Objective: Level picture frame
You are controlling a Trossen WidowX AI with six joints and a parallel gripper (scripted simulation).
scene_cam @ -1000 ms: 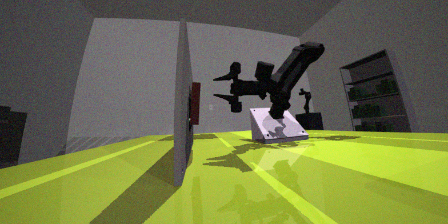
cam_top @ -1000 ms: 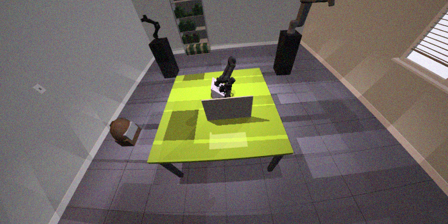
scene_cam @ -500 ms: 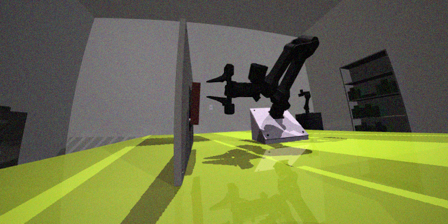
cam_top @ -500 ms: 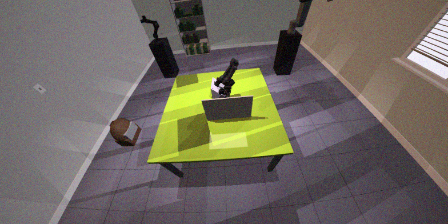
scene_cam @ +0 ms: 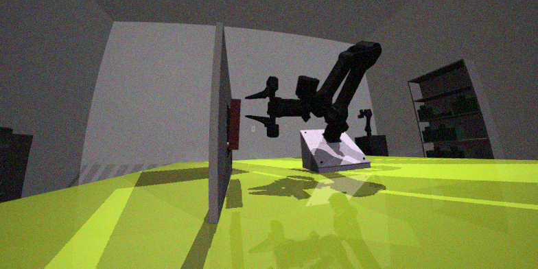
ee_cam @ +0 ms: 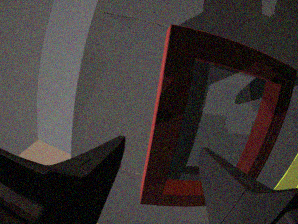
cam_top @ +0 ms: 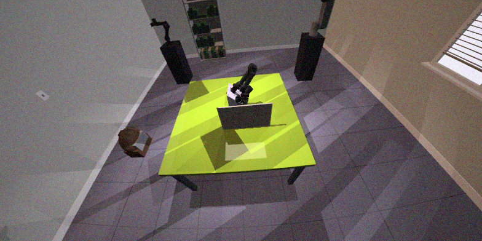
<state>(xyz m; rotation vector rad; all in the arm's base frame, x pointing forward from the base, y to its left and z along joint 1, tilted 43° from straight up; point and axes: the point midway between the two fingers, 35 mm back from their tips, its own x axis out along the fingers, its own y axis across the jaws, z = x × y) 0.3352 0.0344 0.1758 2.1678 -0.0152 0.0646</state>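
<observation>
My gripper tip is 40 mm short of the dark red picture frame and 50 mm above it. Also, from my gripper tip: grey wall panel: 50 mm ahead, 70 mm below.
</observation>
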